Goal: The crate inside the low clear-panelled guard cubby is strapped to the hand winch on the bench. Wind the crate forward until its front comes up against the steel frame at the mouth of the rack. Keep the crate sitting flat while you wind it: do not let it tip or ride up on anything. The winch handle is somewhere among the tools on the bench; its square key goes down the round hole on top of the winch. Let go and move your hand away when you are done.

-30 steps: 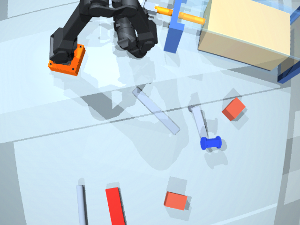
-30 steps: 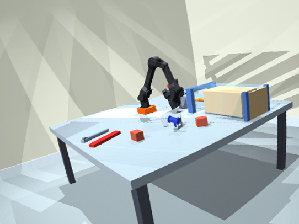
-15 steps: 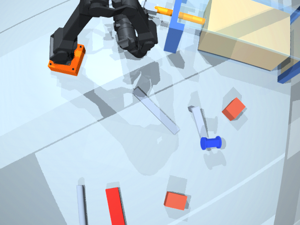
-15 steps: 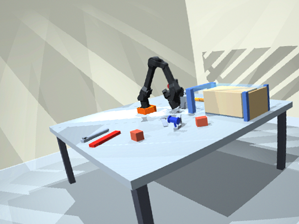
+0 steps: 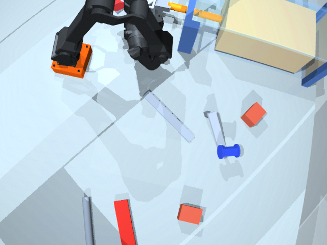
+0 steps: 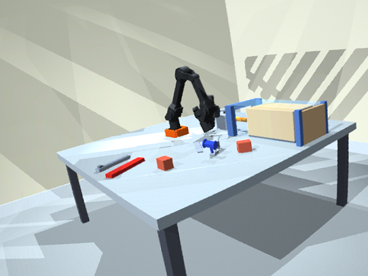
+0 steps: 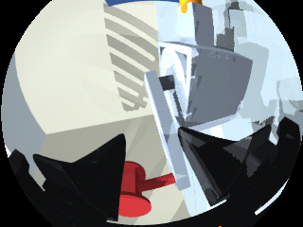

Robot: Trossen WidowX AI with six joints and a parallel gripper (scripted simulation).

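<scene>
My gripper tip is now 1 cm past the grey crank handle and 1 cm above it. The rest, counted from my gripper tip: red knob (4 cm to the right, 4 cm behind, 2 cm above); then round winch (9 cm below, 4 cm to the left, 1 cm ahead); then blue steel frame (19 cm ahead, 4 cm to the left, 2 cm below).
</scene>
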